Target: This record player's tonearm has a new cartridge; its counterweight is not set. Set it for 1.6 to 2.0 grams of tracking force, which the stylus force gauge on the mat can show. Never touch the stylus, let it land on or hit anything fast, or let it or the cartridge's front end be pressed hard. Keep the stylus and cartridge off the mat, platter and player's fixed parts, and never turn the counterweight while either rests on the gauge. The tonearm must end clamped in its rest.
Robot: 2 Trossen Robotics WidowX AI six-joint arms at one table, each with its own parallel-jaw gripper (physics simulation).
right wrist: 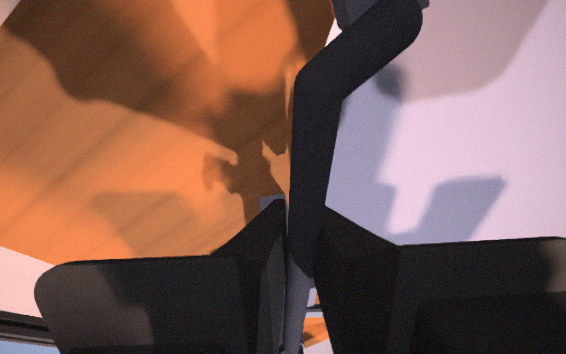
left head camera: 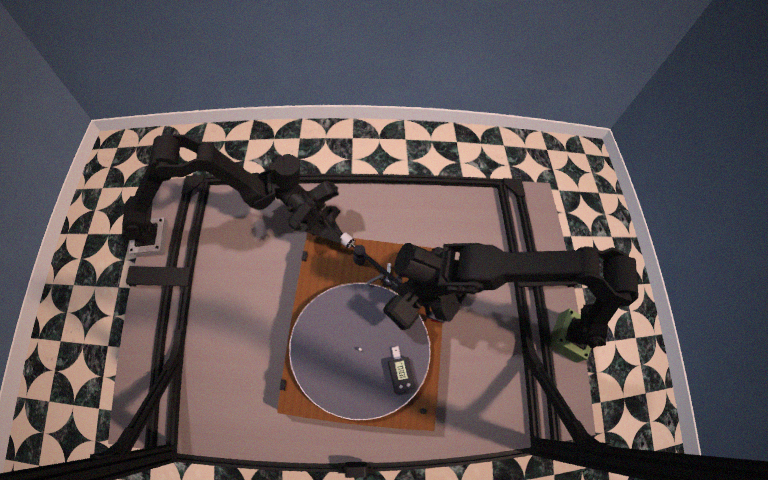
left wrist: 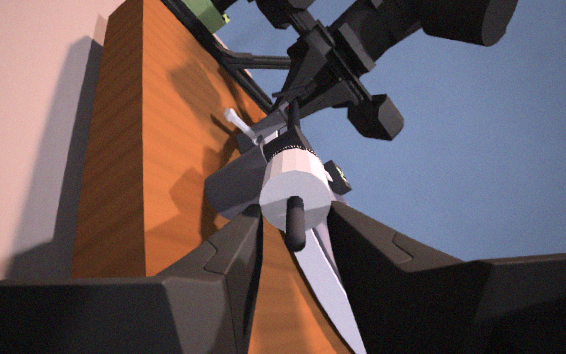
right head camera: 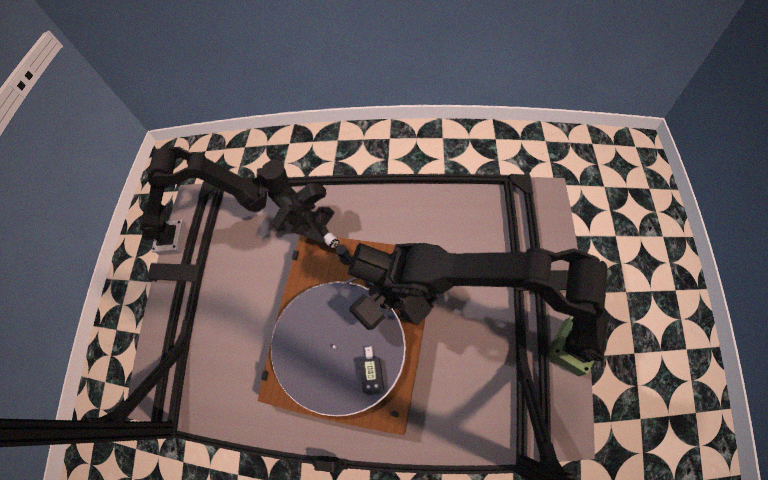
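Pixels of known places: left gripper, fingertip midpoint: [left head camera: 342, 241] [left wrist: 294, 213] [right head camera: 327, 241]; right gripper, fingertip midpoint: [left head camera: 402, 293] [right head camera: 382, 293]; left arm's base, origin of the base link: [left head camera: 146, 235] [right head camera: 166, 235]; right arm's base, origin of the base link: [left head camera: 578, 333] [left wrist: 213, 0] [right head camera: 579, 344].
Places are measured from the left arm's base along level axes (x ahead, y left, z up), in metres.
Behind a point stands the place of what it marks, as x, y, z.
Observation:
The white counterweight [left head camera: 347, 240] {0.555, -0.116, 0.099} [right head camera: 331, 240] {0.558, -0.116, 0.099} [left wrist: 295, 165] {0.556, -0.096, 0.094} is at the rear of the black tonearm [left head camera: 373, 266] [left wrist: 294, 117] {0.624, -0.183, 0.090} [right wrist: 315, 150] {0.701, -0.273, 0.093}. My left gripper [left wrist: 294, 213] {0.544, -0.109, 0.082} is shut on the counterweight, one fingertip on each side; a dark stub sticks out behind. My right gripper [right wrist: 293, 209] {0.663, -0.237, 0.062} is shut on the tonearm's tube, which fills the narrow gap between its fingers. The head views largely hide these fingers. The stylus force gauge [left head camera: 400, 373] {0.630, -0.414, 0.084} [right head camera: 370, 370] {0.633, -0.407, 0.084} lies on the platter mat [left head camera: 328, 339] {0.493, -0.323, 0.064} [right head camera: 305, 339] {0.490, -0.332, 0.064}; its digits are illegible. The stylus and the rest's clamping are not discernible.
The wooden player [left head camera: 328, 257] {0.508, -0.127, 0.038} [right head camera: 311, 260] {0.494, -0.135, 0.038} [left wrist: 175, 150] {0.603, -0.111, 0.038} lies under both grippers. My right arm [left head camera: 509, 266] {0.790, -0.296, 0.343} [right head camera: 481, 268] {0.830, -0.309, 0.368} reaches over its right edge. A pale lever [left head camera: 389, 268] {0.644, -0.173, 0.054} [left wrist: 240, 122] {0.641, -0.175, 0.054} stands beside the tonearm. A small white spindle [left head camera: 358, 349] {0.553, -0.351, 0.063} [right head camera: 333, 346] {0.556, -0.352, 0.076} marks the platter's middle.

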